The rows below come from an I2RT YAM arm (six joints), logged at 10 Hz.
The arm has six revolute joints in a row. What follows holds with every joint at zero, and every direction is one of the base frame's. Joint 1 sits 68.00 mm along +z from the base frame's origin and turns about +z. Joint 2 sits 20.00 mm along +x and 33.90 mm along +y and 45.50 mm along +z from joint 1 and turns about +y. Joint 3 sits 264.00 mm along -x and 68.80 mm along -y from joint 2 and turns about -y. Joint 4 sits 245.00 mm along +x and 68.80 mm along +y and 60.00 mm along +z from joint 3 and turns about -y. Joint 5 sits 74.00 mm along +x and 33.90 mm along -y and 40.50 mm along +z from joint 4 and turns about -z. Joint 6 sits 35.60 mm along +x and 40.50 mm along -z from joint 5 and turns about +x. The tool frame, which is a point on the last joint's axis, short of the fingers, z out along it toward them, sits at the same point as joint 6; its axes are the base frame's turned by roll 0.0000, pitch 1.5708 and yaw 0.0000 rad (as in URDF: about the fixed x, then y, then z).
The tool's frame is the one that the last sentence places.
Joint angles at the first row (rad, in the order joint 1, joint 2, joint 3, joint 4, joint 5, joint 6):
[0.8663 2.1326 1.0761 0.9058 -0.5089 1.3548]
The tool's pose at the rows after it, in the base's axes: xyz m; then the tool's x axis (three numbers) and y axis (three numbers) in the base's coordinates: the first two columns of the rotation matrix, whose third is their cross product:
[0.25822, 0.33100, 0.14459, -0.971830, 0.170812, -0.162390, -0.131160, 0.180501, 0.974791]
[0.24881, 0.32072, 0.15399, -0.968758, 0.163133, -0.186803, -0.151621, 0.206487, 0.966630]
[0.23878, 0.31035, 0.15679, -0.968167, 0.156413, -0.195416, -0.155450, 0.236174, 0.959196]
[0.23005, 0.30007, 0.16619, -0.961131, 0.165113, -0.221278, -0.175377, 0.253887, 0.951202]
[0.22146, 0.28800, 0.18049, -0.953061, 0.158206, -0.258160, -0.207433, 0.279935, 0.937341]
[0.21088, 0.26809, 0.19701, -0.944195, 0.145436, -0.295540, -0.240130, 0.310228, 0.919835]
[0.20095, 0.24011, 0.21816, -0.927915, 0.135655, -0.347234, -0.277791, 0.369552, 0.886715]
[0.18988, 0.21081, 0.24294, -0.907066, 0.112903, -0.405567, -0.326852, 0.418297, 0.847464]
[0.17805, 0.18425, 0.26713, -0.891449, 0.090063, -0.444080, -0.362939, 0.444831, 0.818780]
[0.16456, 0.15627, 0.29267, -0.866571, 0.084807, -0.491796, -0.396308, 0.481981, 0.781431]
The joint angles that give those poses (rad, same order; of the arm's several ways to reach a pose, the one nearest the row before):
[0.8679 2.0566 0.9987 0.8829 -0.4970 1.3216]
[0.8695 1.9838 0.9470 0.8366 -0.4921 1.2843]
[0.8726 1.9258 0.8916 0.8011 -0.4850 1.2596]
[0.8746 1.8538 0.8450 0.7660 -0.4641 1.2318]
[0.8721 1.7598 0.8082 0.6880 -0.4558 1.1838]
[0.8579 1.6320 0.7574 0.5826 -0.4599 1.1273]
[0.8236 1.4654 0.7212 0.3970 -0.4582 1.0388]
[0.7806 1.2936 0.7146 0.1846 -0.4708 0.9378]
[0.7360 1.1467 0.7337 -0.0142 -0.4987 0.8594]
[0.6835 1.0100 0.7768 -0.2214 -0.5060 0.7765]

